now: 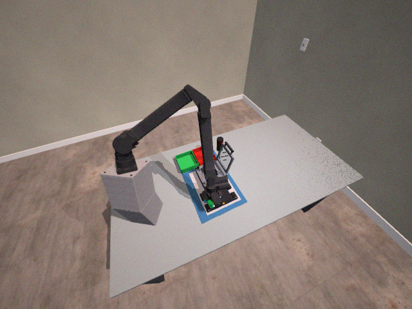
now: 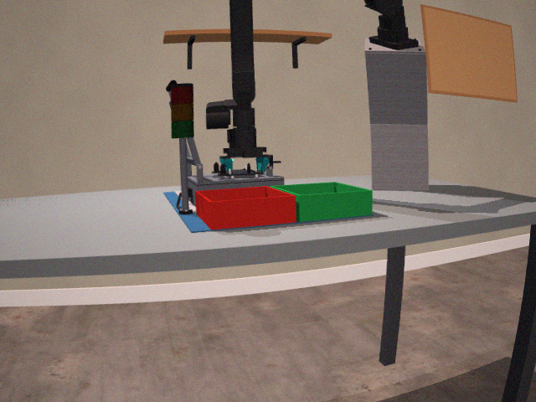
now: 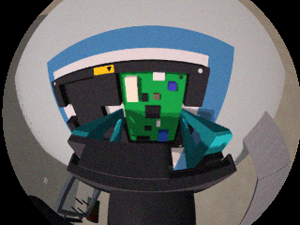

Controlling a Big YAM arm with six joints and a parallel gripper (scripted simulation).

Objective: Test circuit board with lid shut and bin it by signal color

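Right now the green circuit board is right at my hand. Round my hand: tester lid: 19 cm ahead, 16 cm to the left, 16 cm above; tester plate: 8 cm ahead, 17 cm to the left, 5 cm above; latch hook: 1 cm ahead, 23 cm to the left, 6 cm above.
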